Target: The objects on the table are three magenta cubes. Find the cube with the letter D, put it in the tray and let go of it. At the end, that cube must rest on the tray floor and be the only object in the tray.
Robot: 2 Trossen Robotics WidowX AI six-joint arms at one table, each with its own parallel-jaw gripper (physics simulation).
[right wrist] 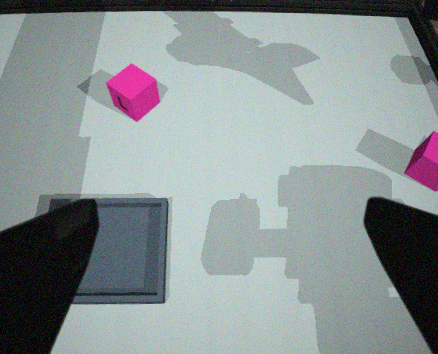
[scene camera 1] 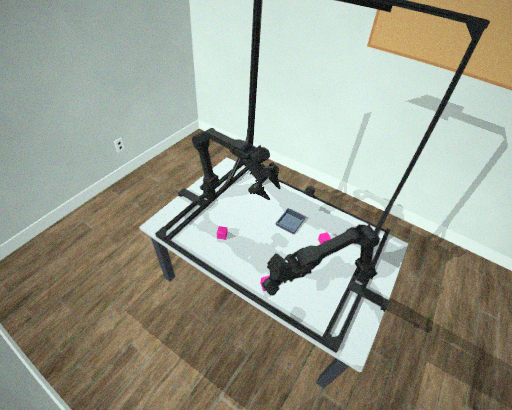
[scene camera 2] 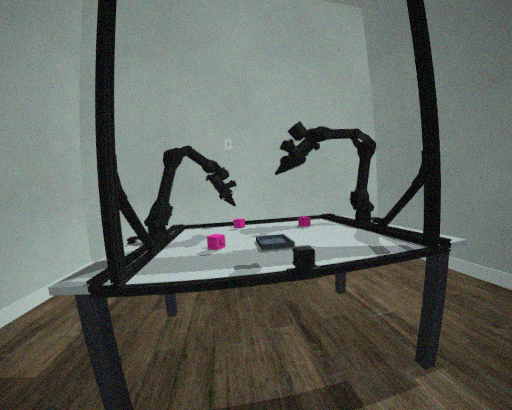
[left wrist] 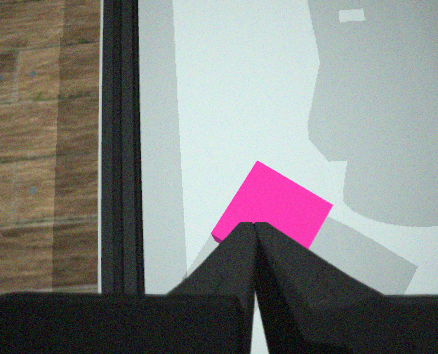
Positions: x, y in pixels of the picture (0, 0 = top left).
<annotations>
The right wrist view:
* right gripper: 234, 211
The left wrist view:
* left gripper: 252, 236
</annotations>
